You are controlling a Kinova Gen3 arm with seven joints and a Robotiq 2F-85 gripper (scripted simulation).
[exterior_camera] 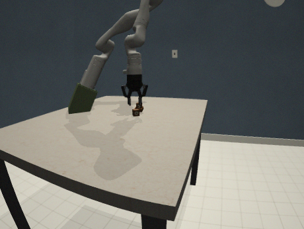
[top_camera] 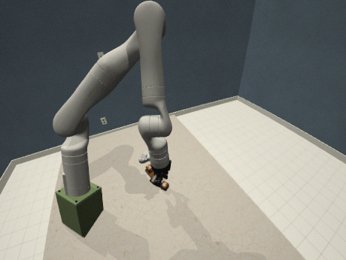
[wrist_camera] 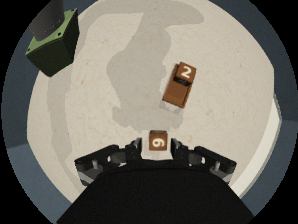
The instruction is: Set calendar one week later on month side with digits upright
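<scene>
Right now the brown digit cube is 5 cm below my hand and 1 cm ahead of it. From my hand the other things lie so: brown calendar tray: 10 cm to the left, 6 cm below, 3 cm behind.
</scene>
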